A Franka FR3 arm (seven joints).
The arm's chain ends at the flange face. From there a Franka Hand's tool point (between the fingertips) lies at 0.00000 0.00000 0.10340 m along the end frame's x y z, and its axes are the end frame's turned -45 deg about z.
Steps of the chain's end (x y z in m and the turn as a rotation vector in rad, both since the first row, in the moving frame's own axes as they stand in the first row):
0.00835, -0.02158, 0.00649, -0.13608, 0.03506, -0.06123
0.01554, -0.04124, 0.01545, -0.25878, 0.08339, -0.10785
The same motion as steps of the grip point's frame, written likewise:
0.01419, 0.00333, 0.00547, -0.12101, -0.07143, -0.06123
0.02885, 0.00718, 0.01166, -0.24195, -0.12402, -0.10785

